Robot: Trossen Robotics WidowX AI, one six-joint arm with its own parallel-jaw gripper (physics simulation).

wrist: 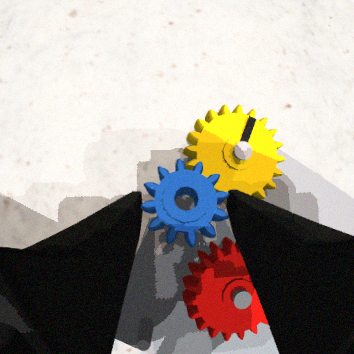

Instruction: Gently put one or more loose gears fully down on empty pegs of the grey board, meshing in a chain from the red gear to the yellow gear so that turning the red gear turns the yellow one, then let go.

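Frame: origin at the arm's base, x right, y ahead, z up, level; metres.
Seen in the pictures: gripper, fingertip midpoint: (184, 198).
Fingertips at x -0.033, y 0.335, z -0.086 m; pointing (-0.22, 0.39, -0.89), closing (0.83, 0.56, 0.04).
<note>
Pixels of each thing's middle, then the offset from my fingertips to it. "spot": a spot on its surface instead. Level surfaces: height alone.
- small blue gear, body centre: (184, 201) dx +0.001, dy -0.001, dz +0.001 m
- yellow gear, surface spot: (215, 170) spot: dx +0.009, dy +0.025, dz -0.019 m
- red gear, surface spot: (215, 300) spot: dx +0.051, dy -0.041, dz -0.019 m
- grey board, surface spot: (175, 330) spot: dx +0.047, dy -0.077, dz -0.034 m
- short grey peg, body centre: (144, 333) dx +0.027, dy -0.083, dz -0.024 m
- speckled pale table top, surface height: dz -0.042 m
A small blue gear (170, 187) with a round centre hole sits between the fingertips of my gripper (184, 198), which is shut on it. Something greyish shows through its hole. The yellow gear (215, 170), with a black mark and a pale peg through its centre, is up and to the right of the blue gear; the blue gear overlaps its lower left edge in the view. The red gear (215, 300) is on a grey peg below and right, partly hidden by the right finger. The grey board (175, 330) shows in part between the fingers, under shadow. Whether the blue gear touches either gear is unclear.
A short grey peg (144, 337) stands at the lower left of the board, near the left finger. The speckled pale table top (100, 60) stretches beyond the board. Dark shadows of the arm fall over the board and the table around the gears.
</note>
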